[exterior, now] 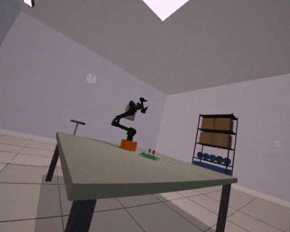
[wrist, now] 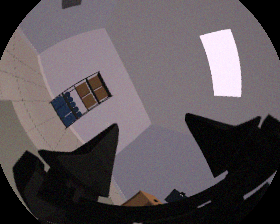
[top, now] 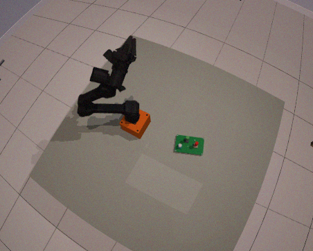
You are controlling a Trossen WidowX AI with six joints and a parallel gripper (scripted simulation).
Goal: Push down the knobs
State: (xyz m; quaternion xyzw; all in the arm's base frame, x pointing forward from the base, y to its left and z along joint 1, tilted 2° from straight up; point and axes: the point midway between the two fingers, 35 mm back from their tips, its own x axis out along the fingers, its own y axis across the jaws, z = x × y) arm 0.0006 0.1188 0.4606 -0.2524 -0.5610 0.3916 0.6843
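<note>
My gripper tip is now 52 cm above the green round knob, 32 cm short of it and 11 cm to the left of it. Also, from my gripper tip: red knob: 53 cm below, 37 cm ahead, 12 cm to the right.
</note>
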